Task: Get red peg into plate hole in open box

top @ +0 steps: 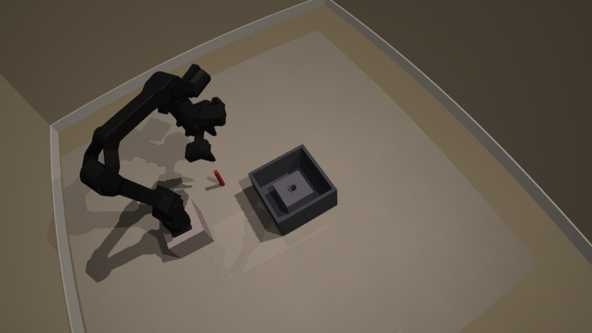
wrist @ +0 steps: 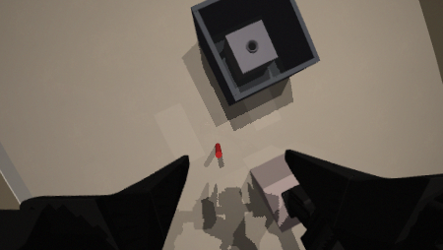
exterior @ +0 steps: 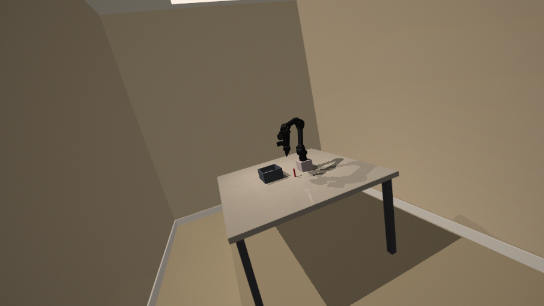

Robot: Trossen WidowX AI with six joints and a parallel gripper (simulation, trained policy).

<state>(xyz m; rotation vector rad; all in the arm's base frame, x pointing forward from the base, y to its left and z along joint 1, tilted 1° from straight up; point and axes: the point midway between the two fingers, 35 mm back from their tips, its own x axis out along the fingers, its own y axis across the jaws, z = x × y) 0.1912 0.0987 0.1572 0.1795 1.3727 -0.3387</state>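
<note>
Right now my gripper tip is 18 cm above the red peg, 3 cm to the right of it and 3 cm past it. The rest, counted from my gripper tip: grey plate 17 cm below, 15 cm ahead, 13 cm to the right; dark box 19 cm below, 15 cm ahead, 13 cm to the right.
</note>
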